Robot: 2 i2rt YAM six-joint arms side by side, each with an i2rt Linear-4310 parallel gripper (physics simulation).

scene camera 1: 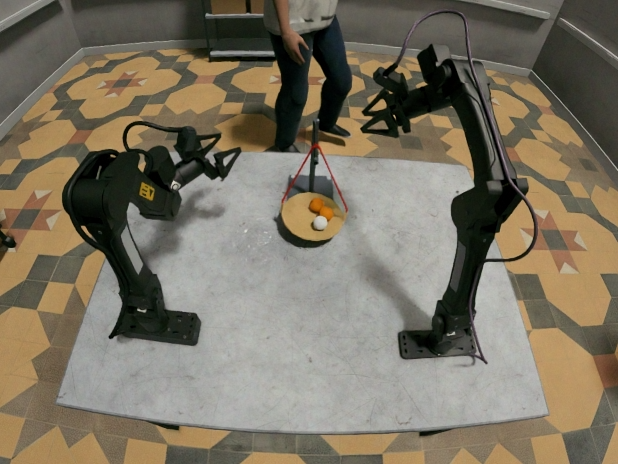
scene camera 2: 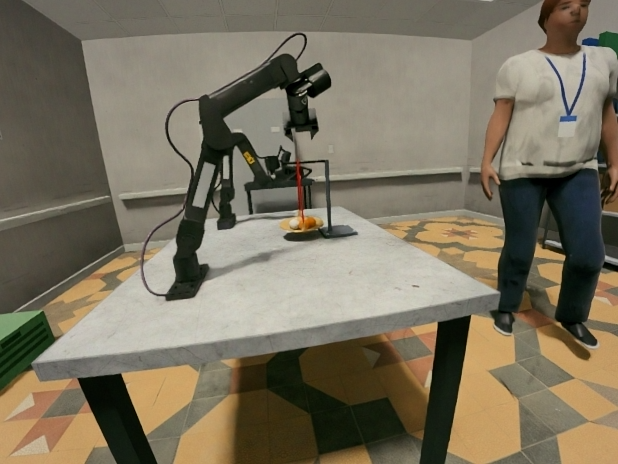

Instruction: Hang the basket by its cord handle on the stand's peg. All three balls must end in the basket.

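Seen in the pictures: left gripper, fingertip midpoint: (scene camera 1: 230, 141) (scene camera 2: 305, 170); right gripper, fingertip midpoint: (scene camera 1: 362, 122) (scene camera 2: 302, 139); left arm's base at its link origin: (scene camera 1: 157, 323) (scene camera 2: 226, 219); right arm's base at its link origin: (scene camera 1: 437, 343) (scene camera 2: 189, 281).
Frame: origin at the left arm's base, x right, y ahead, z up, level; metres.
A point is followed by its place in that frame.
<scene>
The shallow tan basket (scene camera 1: 297, 220) @[x 0.319, y 0.333, z 0.014 m] (scene camera 2: 302, 230) @[x 0.451, y 0.340, z 0.017 m] hangs a little above the table, its red cord handle (scene camera 1: 331, 176) @[x 0.398, y 0.347, z 0.174 m] (scene camera 2: 300, 192) @[x 0.412, y 0.347, z 0.150 m] looped over the peg (scene camera 2: 315, 161) @[x 0.358, y 0.419, z 0.256 m] of the dark stand (scene camera 1: 312, 176) @[x 0.354, y 0.455, z 0.070 m] (scene camera 2: 328, 200) @[x 0.359, y 0.461, z 0.104 m]. Two orange balls (scene camera 1: 316, 205) @[x 0.369, y 0.370, z 0.040 m] (scene camera 1: 326, 213) @[x 0.397, y 0.342, z 0.040 m] and a white ball (scene camera 1: 320, 223) @[x 0.382, y 0.304, z 0.041 m] (scene camera 2: 295, 223) @[x 0.400, y 0.321, z 0.034 m] lie in the basket. My right gripper (scene camera 1: 362, 122) @[x 0.452, y 0.361, z 0.331 m] (scene camera 2: 301, 137) @[x 0.452, y 0.361, z 0.331 m] is open and empty, raised above and to the right of the peg in scene camera 1, apart from the cord. My left gripper (scene camera 1: 230, 142) @[x 0.139, y 0.409, z 0.220 m] is open and empty, to the left of the stand.
The grey table (scene camera 1: 300, 325) @[x 0.344, y 0.042, z -0.032 m] (scene camera 2: 300, 285) @[x 0.785, y 0.290, z -0.032 m] carries both arm bases. A person (scene camera 1: 300, 80) (scene camera 2: 550, 150) stands behind the table's far edge in scene camera 1. A shelf rack (scene camera 1: 240, 53) stands farther back. A green box (scene camera 2: 30, 340) is at the left of scene camera 2.
</scene>
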